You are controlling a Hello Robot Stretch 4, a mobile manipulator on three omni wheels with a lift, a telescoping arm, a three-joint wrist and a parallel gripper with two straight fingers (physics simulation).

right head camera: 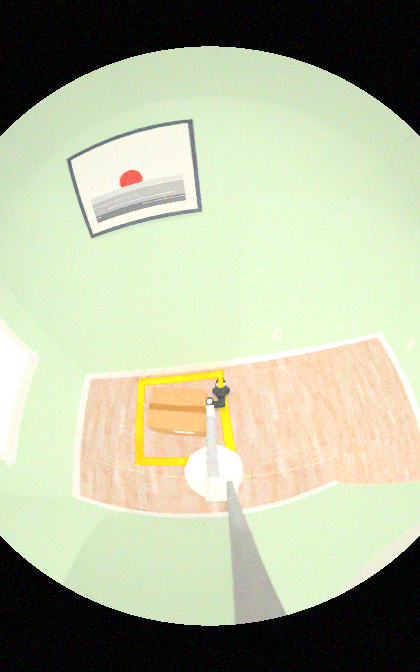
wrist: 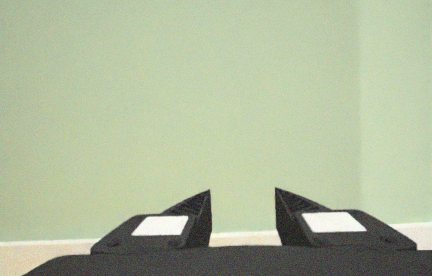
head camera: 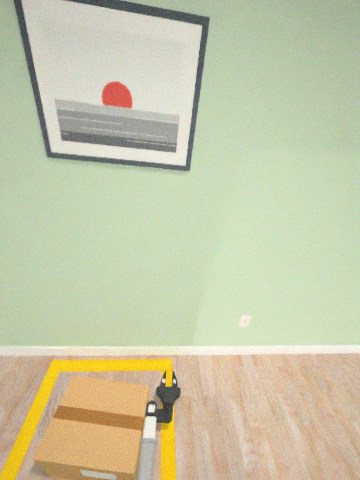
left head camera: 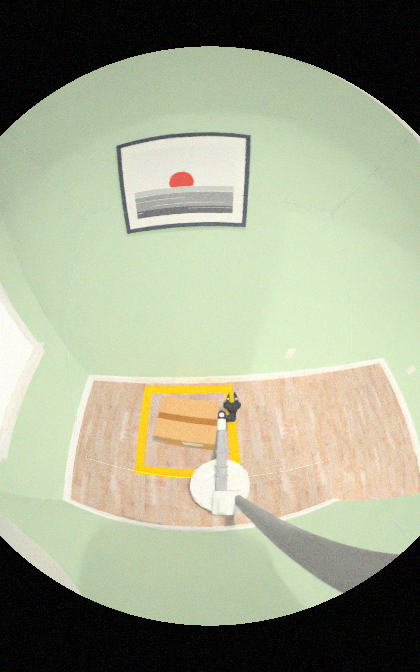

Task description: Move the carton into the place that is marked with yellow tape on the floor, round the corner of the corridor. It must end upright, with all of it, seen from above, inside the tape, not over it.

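Places are measured from the robot's base along level axes (x up, y back, z right), in millimetres.
Pixels of known places: gripper, between the fingertips: (wrist: 242, 208) (head camera: 169, 370).
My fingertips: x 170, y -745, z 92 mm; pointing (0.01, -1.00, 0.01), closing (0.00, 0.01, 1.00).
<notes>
Behind a point stands the place of what it marks.
The tan carton (head camera: 97, 447) @[y -365, x 293, z -213 mm] (left head camera: 185, 431) (right head camera: 175, 419) stands upright on the floor, with a brown strip across its top. It appears within the yellow tape (head camera: 112, 365) @[y -853, x -27, z -305 mm] (left head camera: 187, 389) (right head camera: 140, 420). Its right side is close to the right tape; the arm partly hides the gap there. My gripper (head camera: 169, 375) @[y -745, x 170, z 92 mm] (left head camera: 231, 396) (right head camera: 220, 384) (wrist: 242, 208) @[y -745, x 170, z 92 mm] is partly open with nothing between the fingers. It points at the back wall, over the tape's back right corner, beyond the carton's right side. The arm lies along that side; whether it touches the carton is unclear.
My white round base (left head camera: 202, 492) (right head camera: 197, 475) hides the tape's front right corner. The green back wall (head camera: 125, 250) @[y -946, x 922, z -204 mm] (wrist: 150, 125) @[y -957, x 223, z -28 mm] with a white baseboard (head camera: 280, 350) @[y -1006, x 21, z 999 mm] is just behind the tape. A framed picture (head camera: 80, 50) @[y -917, x 1672, z -312 mm] hangs on it. Another wall runs behind the base.
</notes>
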